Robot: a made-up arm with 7 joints. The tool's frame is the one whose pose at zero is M. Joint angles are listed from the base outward.
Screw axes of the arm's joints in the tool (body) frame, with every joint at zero. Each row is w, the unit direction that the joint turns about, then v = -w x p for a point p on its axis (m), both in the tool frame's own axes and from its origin. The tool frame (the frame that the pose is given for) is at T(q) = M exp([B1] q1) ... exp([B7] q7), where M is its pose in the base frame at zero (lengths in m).
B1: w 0 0 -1 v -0.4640 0.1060 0.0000
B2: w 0 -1 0 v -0.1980 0.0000 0.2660
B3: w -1 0 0 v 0.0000 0.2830 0.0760
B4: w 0 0 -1 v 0.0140 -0.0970 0.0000
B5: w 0 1 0 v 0.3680 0.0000 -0.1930
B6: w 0 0 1 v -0.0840 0.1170 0.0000
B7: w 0 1 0 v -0.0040 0.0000 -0.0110
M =
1 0 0 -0.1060
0 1 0 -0.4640
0 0 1 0.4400
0 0 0 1
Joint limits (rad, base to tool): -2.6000..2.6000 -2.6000..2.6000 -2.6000..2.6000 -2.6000..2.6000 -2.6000..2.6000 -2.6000..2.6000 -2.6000..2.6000
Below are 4 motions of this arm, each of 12 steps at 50 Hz.
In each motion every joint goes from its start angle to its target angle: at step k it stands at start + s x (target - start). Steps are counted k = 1, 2, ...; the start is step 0. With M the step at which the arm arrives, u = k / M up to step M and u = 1 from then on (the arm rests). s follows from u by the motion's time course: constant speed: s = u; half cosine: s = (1 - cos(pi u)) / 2; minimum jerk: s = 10 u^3 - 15 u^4 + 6 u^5.
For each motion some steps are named. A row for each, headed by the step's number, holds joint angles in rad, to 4 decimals.
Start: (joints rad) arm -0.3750 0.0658 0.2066 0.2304 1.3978 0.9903 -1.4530
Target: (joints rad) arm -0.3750 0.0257 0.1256 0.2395 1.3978 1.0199 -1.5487
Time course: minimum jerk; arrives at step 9
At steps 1, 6, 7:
1: -0.3750 0.0653 0.2057 0.2305 1.3978 0.9906 -1.4541
6: -0.3750 0.0341 0.1426 0.2376 1.3978 1.0137 -1.5286
7: -0.3750 0.0288 0.1318 0.2388 1.3978 1.0176 -1.5414

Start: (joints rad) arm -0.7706 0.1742 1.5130 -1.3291 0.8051 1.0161 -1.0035
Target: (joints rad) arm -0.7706 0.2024 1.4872 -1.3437 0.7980 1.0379 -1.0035
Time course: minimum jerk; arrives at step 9
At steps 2, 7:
2: -0.7706 0.1764 1.5110 -1.3302 0.8046 1.0178 -1.0035
7: -0.7706 0.2002 1.4892 -1.3426 0.7985 1.0362 -1.0035

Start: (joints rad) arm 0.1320 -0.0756 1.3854 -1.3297 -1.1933 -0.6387 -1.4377
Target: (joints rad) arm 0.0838 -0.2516 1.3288 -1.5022 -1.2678 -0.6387 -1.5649
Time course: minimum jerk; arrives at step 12
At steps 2, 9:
2: 0.1303 -0.0818 1.3834 -1.3358 -1.1959 -0.6387 -1.4422
9: 0.0888 -0.2334 1.3347 -1.4843 -1.2601 -0.6387 -1.5517

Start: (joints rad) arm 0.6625 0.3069 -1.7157 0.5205 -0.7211 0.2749 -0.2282
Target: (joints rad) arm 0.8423 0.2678 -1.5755 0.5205 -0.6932 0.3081 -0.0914
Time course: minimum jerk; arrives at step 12
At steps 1, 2, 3, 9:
1: 0.6634 0.3067 -1.7150 0.5205 -0.7210 0.2751 -0.2275
2: 0.6689 0.3055 -1.7107 0.5205 -0.7201 0.2761 -0.2233
3: 0.6811 0.3029 -1.7012 0.5205 -0.7182 0.2783 -0.2140
9: 0.8237 0.2718 -1.5900 0.5205 -0.6961 0.3047 -0.1056

